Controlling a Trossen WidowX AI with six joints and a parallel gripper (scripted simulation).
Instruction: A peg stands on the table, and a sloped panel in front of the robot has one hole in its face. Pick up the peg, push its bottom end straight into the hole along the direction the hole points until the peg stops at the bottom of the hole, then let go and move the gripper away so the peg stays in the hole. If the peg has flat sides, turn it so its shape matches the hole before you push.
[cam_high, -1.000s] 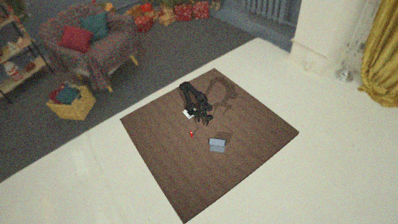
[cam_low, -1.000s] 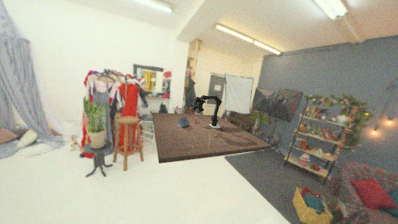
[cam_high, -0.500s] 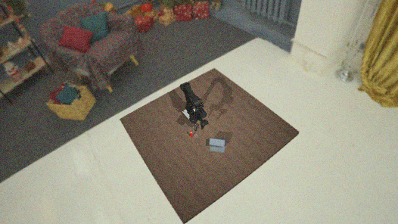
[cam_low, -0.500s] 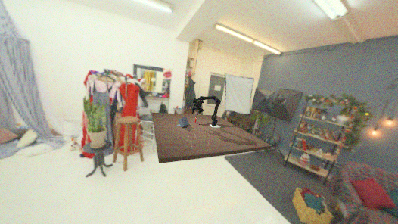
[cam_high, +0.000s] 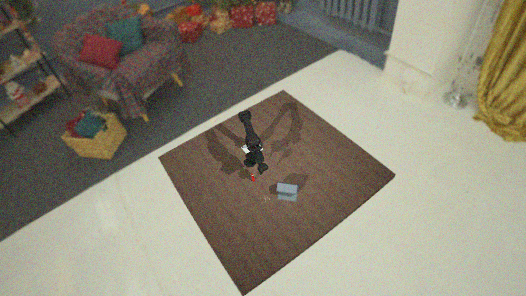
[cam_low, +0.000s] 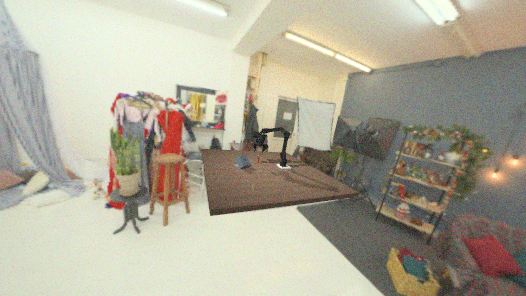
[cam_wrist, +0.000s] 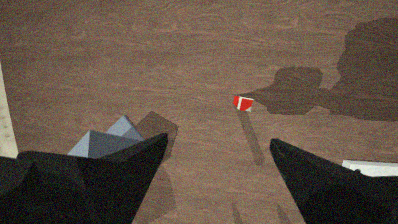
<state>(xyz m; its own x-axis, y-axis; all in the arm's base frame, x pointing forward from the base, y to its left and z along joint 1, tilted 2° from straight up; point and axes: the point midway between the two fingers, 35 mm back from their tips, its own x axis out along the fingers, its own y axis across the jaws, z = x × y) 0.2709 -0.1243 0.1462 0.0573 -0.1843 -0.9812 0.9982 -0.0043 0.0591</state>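
My gripper tip is 30 mm past the red peg, 30 mm to the left of it and 70 mm above it. From my gripper tip the other things lie so: grey sloped panel (200 mm ahead, 100 mm to the left, 70 mm below).
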